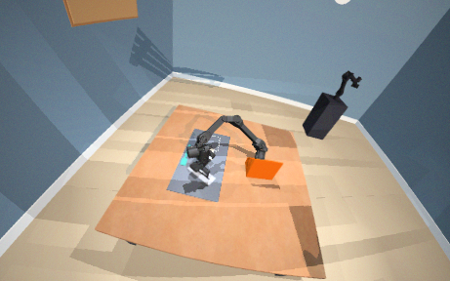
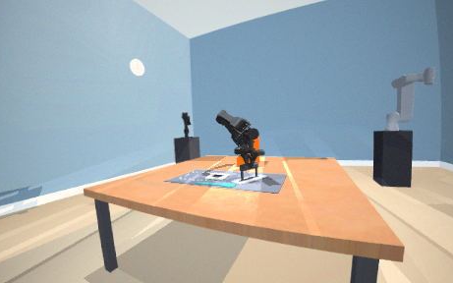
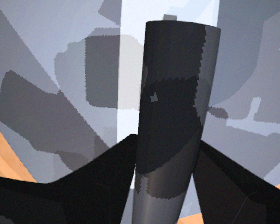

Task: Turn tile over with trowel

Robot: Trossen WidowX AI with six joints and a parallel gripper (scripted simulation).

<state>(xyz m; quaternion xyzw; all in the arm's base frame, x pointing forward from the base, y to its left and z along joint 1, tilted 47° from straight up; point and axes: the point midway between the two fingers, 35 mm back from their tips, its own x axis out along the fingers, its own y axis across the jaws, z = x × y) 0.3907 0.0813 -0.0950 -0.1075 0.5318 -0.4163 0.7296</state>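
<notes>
Right now the grey mat is 140 mm to the right of my gripper tip, 80 mm below it and 10 mm ahead of it. From my gripper tip the other things lie so: flat teal tile (150 mm ahead, 120 mm to the right, 60 mm below).
</notes>
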